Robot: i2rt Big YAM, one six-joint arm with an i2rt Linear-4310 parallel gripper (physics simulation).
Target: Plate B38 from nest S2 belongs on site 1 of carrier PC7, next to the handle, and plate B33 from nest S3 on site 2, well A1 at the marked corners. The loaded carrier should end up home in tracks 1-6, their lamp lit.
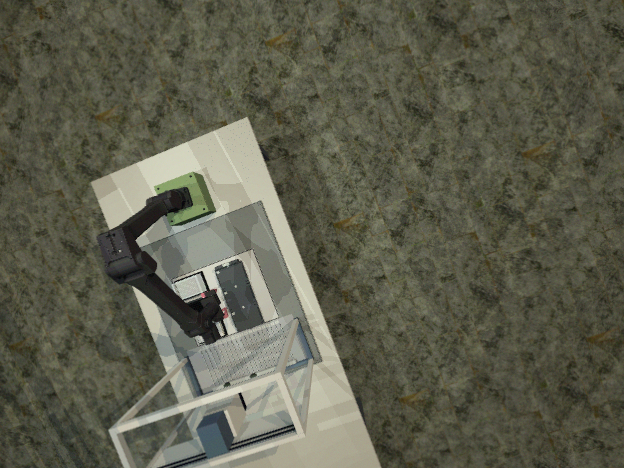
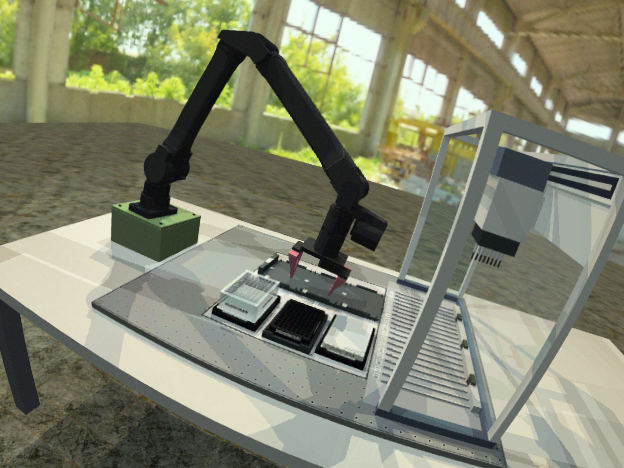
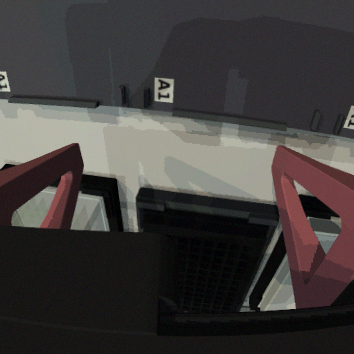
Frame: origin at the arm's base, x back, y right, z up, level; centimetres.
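Seen in the pictures: gripper, fingertip midpoint: (image 1: 220, 298) (image 2: 309, 286) (image 3: 176, 154); arm's base, origin of the base link: (image 1: 177, 200) (image 2: 153, 211).
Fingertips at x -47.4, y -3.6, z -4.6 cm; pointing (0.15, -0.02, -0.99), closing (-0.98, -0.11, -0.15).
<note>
Offsets run from my fingertips to a thing's top centre.
My gripper (image 1: 214, 304) (image 2: 310, 285) (image 3: 176, 154) is open and empty, fingers wide apart, above the strip between the middle nest and the carrier. The long dark carrier @[dy -7.8, dx -1.5, dz -0.8 cm] (image 1: 241, 297) (image 2: 362, 302) (image 3: 215, 55) lies flat behind the row of nests; white A1 labels show along its near edge. A black plate @[dy +12.4, dx -2.8, dz -1.2 cm] (image 2: 298, 318) (image 3: 215, 270) sits in the middle nest. A tall clear plate @[dy +12.9, dx +8.7, dz +1.6 cm] (image 1: 190, 285) (image 2: 249, 294) sits in the left nest. A whitish plate @[dy +10.5, dx -13.4, dz -1.2 cm] (image 2: 347, 335) (image 3: 285, 290) sits in the right nest. Plate and nest numbers are unreadable; the carrier's handle cannot be made out.
The ridged track deck (image 1: 241, 357) (image 2: 428, 347) lies to the right of the nests, inside an upright frame (image 1: 201, 402) (image 2: 445, 261). A pipetting head (image 2: 509, 211) hangs in the frame. My arm stands on a green block (image 1: 204, 201) (image 2: 136, 234). No lit lamp can be made out.
</note>
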